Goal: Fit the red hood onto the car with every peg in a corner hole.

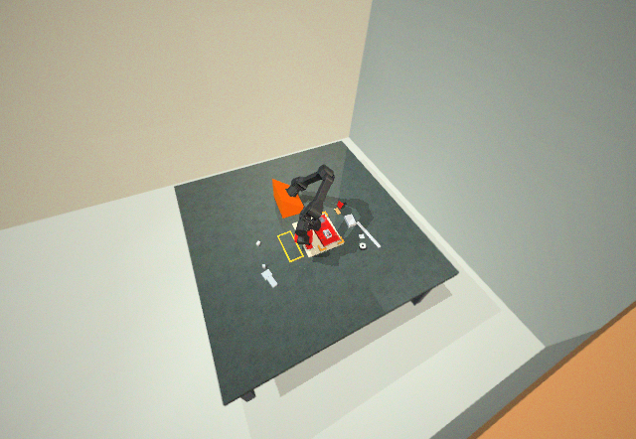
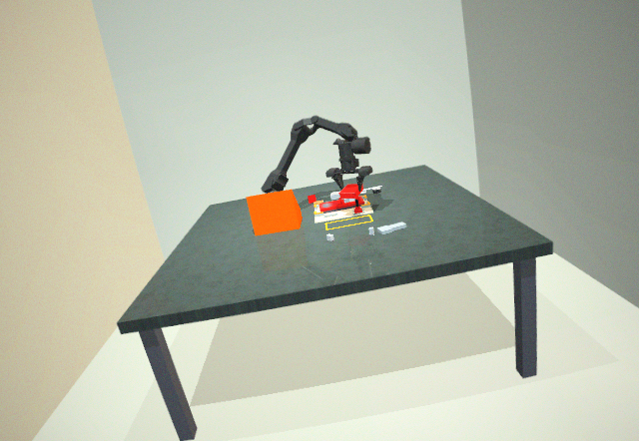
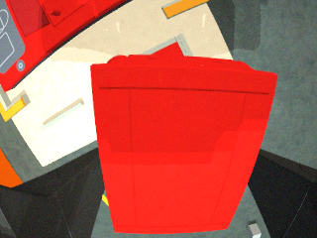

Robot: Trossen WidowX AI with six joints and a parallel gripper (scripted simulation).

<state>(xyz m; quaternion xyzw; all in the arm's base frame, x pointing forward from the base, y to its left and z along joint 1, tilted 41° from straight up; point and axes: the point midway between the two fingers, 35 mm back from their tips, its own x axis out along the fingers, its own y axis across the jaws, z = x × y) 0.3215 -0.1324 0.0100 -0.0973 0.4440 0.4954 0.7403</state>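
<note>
My gripper tip is now 160 mm to the right of the white ribbed engine block, 80 mm above it and 10 mm short of it. Round my gripper tip: red hood 10 mm above; wheel 290 mm to the left, 170 mm ahead, 100 mm below; cream jig 130 mm to the left, 90 mm below, 30 mm behind.
</note>
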